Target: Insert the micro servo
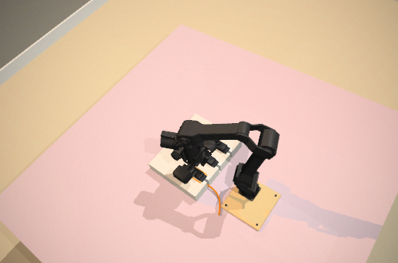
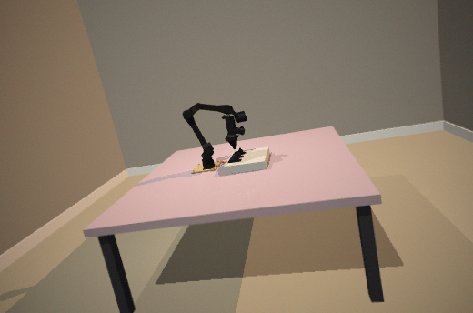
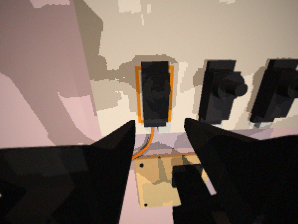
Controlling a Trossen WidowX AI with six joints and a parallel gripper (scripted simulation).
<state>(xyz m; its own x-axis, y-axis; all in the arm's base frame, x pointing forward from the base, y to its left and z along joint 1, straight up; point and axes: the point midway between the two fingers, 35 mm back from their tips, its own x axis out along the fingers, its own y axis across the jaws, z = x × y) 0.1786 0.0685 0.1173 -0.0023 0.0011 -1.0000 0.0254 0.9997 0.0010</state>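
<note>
Now: the cream deck 12 cm ahead of my gripper tip, 8 cm to the right of it and 7 cm below it.
</note>
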